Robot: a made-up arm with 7 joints. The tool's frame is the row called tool.
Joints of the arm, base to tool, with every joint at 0 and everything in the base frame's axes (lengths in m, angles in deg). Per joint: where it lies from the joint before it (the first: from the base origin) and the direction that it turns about. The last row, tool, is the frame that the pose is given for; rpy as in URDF.
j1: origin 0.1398 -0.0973 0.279 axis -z
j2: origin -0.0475 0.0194 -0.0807 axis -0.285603 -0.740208 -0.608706
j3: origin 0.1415 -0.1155 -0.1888 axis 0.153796 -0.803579 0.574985
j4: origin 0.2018 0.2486 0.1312 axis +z
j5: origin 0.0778 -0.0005 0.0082 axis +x
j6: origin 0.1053 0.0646 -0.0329 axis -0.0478 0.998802 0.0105
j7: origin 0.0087 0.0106 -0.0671 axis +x
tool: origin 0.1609 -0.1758 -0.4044 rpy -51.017 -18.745 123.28
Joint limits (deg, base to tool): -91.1..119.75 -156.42..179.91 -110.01..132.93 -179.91..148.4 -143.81..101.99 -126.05..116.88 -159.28..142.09
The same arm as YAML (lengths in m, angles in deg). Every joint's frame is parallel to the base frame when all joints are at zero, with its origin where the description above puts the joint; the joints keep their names.
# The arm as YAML. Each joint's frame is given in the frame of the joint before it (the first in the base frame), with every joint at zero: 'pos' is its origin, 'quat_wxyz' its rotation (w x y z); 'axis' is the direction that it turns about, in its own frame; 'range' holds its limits. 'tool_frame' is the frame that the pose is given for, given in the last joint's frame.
length_unit: m
angle_unit: deg
joints:
  - joint: j1
    pos: [0.1398, -0.0973, 0.279]
    quat_wxyz: [1.0, 0.0, 0.0, 0.0]
    axis: [0.0, 0.0, -1.0]
    range: [-91.1, 119.75]
  - joint: j2
    pos: [-0.0475, 0.0194, -0.0807]
    quat_wxyz: [1.0, 0.0, 0.0, 0.0]
    axis: [-0.285603, -0.740208, -0.608706]
    range: [-156.42, 179.91]
  - joint: j3
    pos: [0.1415, -0.1155, -0.1888]
    quat_wxyz: [1.0, 0.0, 0.0, 0.0]
    axis: [0.153796, -0.803579, 0.574985]
    range: [-110.01, 132.93]
  - joint: j4
    pos: [0.2018, 0.2486, 0.1312]
    quat_wxyz: [1.0, 0.0, 0.0, 0.0]
    axis: [0.0, 0.0, 1.0]
    range: [-179.91, 148.4]
  - joint: j5
    pos: [0.0778, -0.0005, 0.0082]
    quat_wxyz: [1.0, 0.0, 0.0, 0.0]
    axis: [1.0, 0.0, 0.0]
    range: [-143.81, 101.99]
  - joint: j6
    pos: [0.1053, 0.0646, -0.0329]
    quat_wxyz: [1.0, 0.0, 0.0, 0.0]
    axis: [-0.0478, 0.998802, 0.0105]
    range: [-126.05, 116.88]
  - joint: j7
    pos: [0.0087, 0.0106, -0.0671]
    quat_wxyz: [1.0, 0.0, 0.0, 0.0]
    axis: [1.0, 0.0, 0.0]
    range: [-159.28, 142.09]
tool_frame:
  pos: [0.1609, -0.1758, -0.4044]
  quat_wxyz: [0.484698, -0.072492, -0.443716, 0.750286]

